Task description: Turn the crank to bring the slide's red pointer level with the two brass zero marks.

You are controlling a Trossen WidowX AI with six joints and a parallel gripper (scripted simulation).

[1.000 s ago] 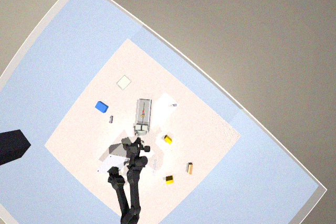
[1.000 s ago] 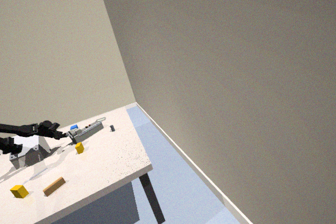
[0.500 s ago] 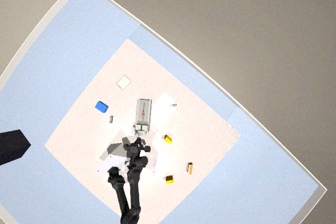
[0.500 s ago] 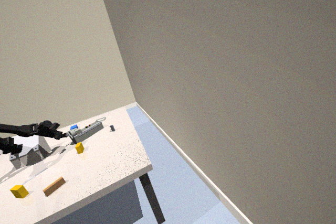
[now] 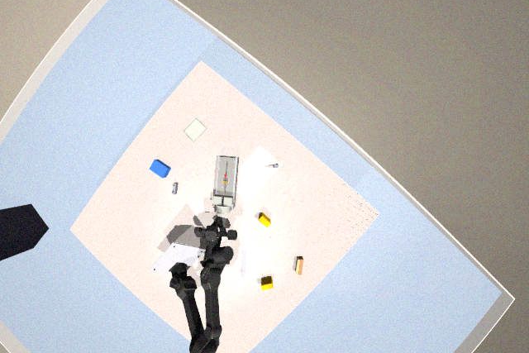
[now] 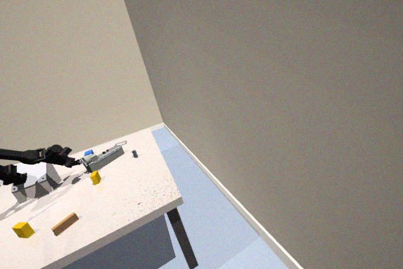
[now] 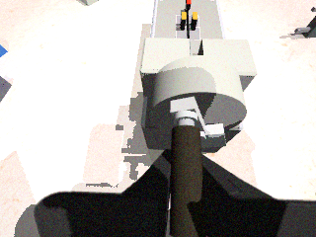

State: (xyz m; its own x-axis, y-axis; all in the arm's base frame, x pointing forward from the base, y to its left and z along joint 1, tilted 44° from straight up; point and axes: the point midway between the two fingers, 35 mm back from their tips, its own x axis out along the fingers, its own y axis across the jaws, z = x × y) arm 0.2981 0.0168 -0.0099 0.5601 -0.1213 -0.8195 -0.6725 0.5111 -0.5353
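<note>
My gripper tip is now 10 mm below the crank. From my gripper tip the other things lie so: blue block: 400 mm to the left, 90 mm behind, 70 mm below; dark brown crank handle: 20 mm above, 10 mm to the right, 10 mm behind; red pointer: 160 mm ahead, 120 mm to the left, 10 mm below.
</note>
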